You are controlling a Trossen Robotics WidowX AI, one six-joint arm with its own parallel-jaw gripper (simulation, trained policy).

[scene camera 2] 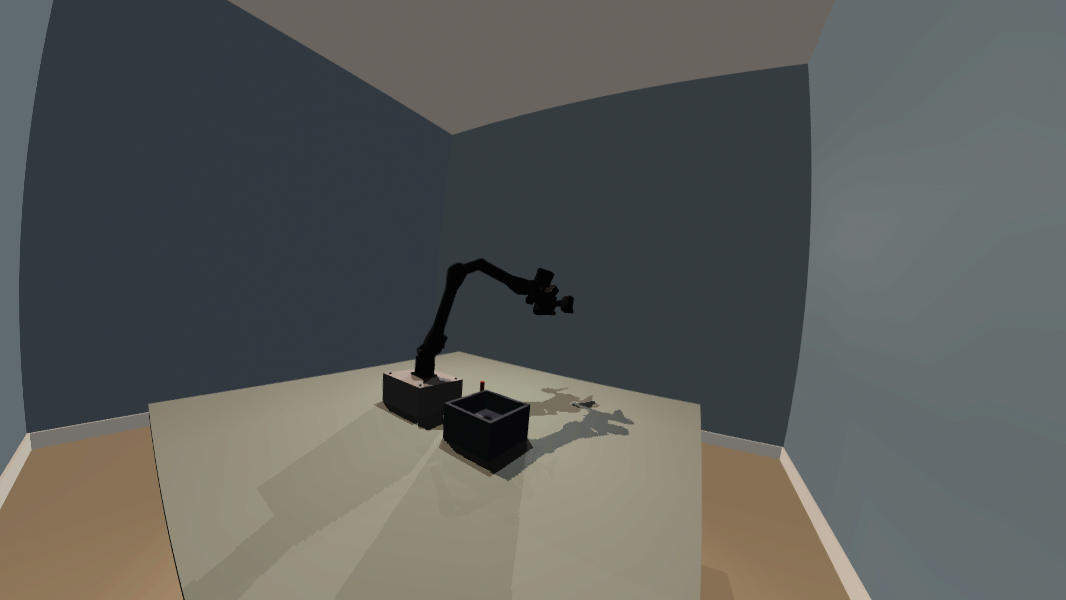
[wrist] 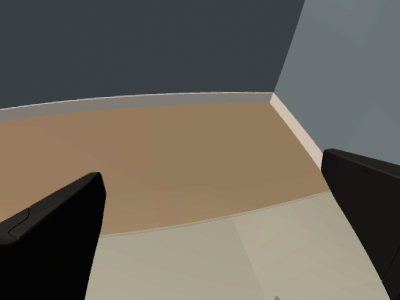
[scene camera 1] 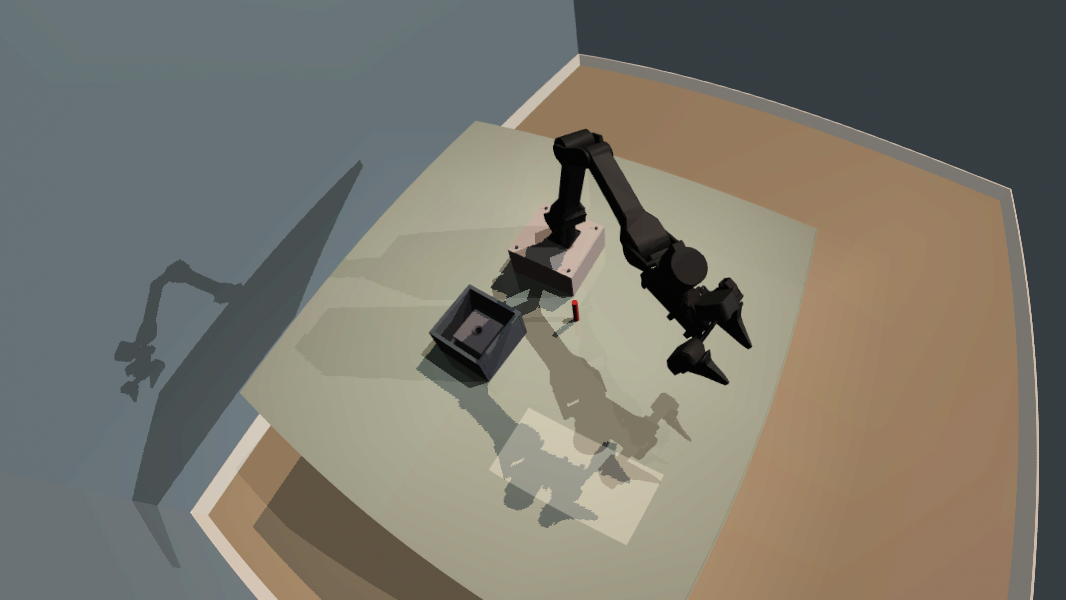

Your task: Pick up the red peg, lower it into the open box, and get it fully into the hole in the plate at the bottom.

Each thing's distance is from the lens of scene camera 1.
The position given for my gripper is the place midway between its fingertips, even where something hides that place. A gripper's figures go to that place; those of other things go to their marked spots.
my gripper (scene camera 1: 739,365): 0.77 m
dark box (scene camera 1: 486,367): 1.04 m
grey plate (scene camera 1: 478,332): 1.12 m
